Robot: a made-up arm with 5 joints.
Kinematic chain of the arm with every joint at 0, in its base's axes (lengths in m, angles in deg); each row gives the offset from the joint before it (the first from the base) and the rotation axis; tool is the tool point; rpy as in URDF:
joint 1: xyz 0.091 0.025 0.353 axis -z
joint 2: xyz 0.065 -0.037 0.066 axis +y
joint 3: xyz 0 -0.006 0.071 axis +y
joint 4: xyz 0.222 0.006 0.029 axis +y
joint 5: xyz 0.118 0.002 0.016 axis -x
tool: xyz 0.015 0.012 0.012 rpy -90 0 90
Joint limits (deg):
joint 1: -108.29..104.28
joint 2: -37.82..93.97
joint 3: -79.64..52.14
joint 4: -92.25..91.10
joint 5: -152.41..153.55
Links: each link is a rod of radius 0.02 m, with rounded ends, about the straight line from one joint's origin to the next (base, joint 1, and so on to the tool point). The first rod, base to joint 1, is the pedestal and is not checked.
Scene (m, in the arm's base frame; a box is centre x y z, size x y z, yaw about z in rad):
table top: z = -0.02
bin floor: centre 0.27 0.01 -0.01 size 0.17 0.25 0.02 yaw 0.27
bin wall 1: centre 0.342 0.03 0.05 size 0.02 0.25 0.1 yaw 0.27
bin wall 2: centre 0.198 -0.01 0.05 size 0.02 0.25 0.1 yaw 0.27
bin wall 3: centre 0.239 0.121 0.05 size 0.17 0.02 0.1 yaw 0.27
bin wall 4: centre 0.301 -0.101 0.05 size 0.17 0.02 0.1 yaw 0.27
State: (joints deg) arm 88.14 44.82 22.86 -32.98 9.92
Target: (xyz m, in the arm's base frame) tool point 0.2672 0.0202 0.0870
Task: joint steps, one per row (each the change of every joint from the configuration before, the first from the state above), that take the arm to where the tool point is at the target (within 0.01 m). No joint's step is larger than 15 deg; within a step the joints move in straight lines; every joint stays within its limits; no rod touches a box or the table.
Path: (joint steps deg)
1: -13.39 -0.94 4.88 1.50 2.92
2: -13.40 -0.95 4.88 1.51 2.91
3: -13.39 -0.94 4.88 1.50 2.92
4: -13.39 -0.94 4.88 1.51 2.91
5: -13.39 -0.94 4.88 1.50 2.92
6: -13.40 -0.95 4.88 1.51 2.91
7: -4.28 11.95 -9.38 1.60 -4.19
8: -4.28 11.94 -9.37 1.59 -4.20
9: -4.28 11.94 -9.38 1.60 -4.20

